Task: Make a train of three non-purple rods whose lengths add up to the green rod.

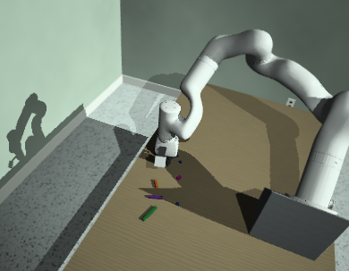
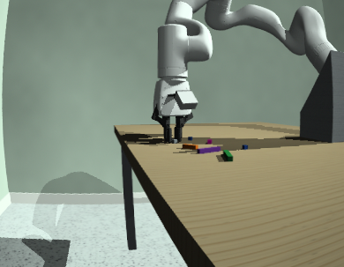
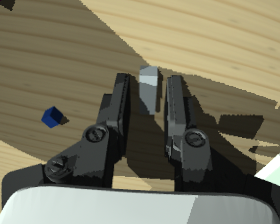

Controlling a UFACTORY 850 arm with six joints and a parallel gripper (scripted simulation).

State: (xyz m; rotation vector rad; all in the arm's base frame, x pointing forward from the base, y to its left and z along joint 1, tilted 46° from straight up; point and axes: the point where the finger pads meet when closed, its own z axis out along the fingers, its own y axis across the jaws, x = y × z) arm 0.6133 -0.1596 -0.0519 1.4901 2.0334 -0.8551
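Now: hand 20 mm above the grey rod.
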